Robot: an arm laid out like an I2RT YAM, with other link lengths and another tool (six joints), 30 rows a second.
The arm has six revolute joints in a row. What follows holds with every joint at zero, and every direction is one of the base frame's. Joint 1 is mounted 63.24 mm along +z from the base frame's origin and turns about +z. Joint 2 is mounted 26.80 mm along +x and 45.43 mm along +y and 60.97 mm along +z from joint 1 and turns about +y. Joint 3 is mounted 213.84 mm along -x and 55.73 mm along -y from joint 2 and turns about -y. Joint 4 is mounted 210.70 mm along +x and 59.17 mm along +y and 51.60 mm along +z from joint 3 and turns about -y. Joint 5 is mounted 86.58 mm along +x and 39.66 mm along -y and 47.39 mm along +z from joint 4 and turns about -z. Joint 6 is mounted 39.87 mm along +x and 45.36 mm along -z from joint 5 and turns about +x. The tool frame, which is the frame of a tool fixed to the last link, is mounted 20.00 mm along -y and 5.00 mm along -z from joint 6; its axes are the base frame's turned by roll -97.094, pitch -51.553 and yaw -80.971 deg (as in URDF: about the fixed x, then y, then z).
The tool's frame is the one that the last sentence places.
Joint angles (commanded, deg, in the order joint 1, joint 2, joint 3, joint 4, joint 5, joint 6), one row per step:
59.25, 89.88, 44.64, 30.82, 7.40, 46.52
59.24, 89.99, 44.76, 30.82, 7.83, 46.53
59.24, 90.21, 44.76, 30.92, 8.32, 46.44
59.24, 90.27, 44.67, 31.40, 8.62, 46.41
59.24, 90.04, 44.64, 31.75, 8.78, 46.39
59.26, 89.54, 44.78, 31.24, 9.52, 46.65
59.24, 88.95, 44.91, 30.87, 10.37, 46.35
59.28, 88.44, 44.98, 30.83, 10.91, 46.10
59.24, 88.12, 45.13, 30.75, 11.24, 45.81
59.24, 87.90, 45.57, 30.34, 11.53, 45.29
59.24, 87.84, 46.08, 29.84, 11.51, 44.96
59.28, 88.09, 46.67, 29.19, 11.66, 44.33
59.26, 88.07, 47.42, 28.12, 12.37, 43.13
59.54, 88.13, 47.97, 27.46, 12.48, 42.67
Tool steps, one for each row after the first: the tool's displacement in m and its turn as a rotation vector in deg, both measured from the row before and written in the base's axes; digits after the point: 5 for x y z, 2 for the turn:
0.00046, 0.00011, 0.00008, -0.04, -0.09, -0.43
0.00038, -0.00004, -0.00091, -0.22, -0.11, -0.45
0.00024, -0.00001, 0.00021, 0.23, -0.26, -0.28
0.00006, -0.00012, 0.00178, 0.44, -0.33, -0.15
-0.00011, -0.00076, 0.00233, 0.19, -0.02, -0.76
0.00025, -0.00107, 0.00314, 0.01, -0.57, -0.78
-0.00011, -0.00058, 0.00305, 0.24, -0.56, -0.43
0.00038, -0.00039, 0.00239, 0.11, -0.47, -0.30
0.00054, 0.00022, 0.00279, -0.16, -0.56, -0.18
0.00051, 0.00068, 0.00210, -0.16, -0.27, 0.09
0.00069, 0.00105, 0.00067, -0.70, -0.32, 0.02
0.00120, 0.00020, 0.00227, -1.14, -0.84, -0.46
-0.00074, 0.00152, 0.00142, -0.47, -0.26, 0.27

